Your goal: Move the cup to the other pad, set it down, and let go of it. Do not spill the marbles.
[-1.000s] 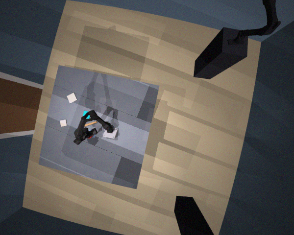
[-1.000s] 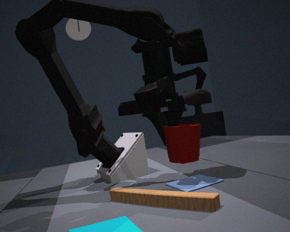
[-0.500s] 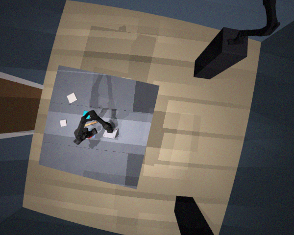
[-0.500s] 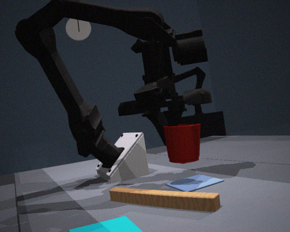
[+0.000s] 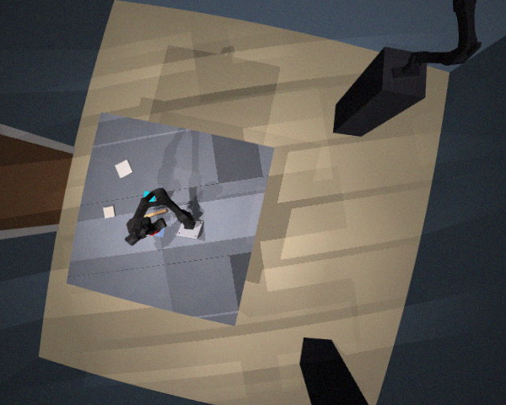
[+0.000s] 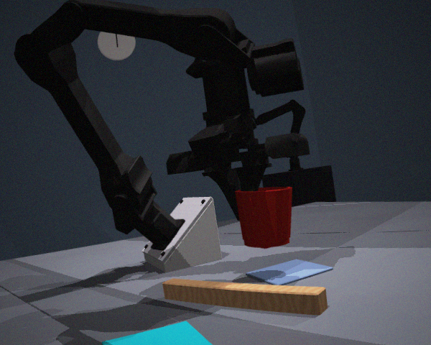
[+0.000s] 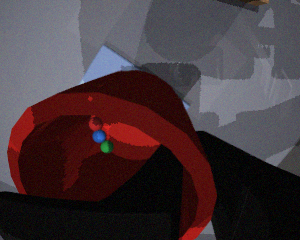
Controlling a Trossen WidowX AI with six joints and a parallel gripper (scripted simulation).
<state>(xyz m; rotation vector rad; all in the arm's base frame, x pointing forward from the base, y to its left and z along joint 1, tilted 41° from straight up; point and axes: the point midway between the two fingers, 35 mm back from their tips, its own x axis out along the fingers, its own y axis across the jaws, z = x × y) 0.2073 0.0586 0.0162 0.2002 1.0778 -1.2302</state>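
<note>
Right now my gripper tip is 120 mm short of the cyan pad, 180 mm to the left of it and 90 mm above it. The rest, counted from my gripper tip: red cup (30 mm ahead, 20 mm to the left); then wooden bar (80 mm ahead, 70 mm to the right, 80 mm below).
</note>
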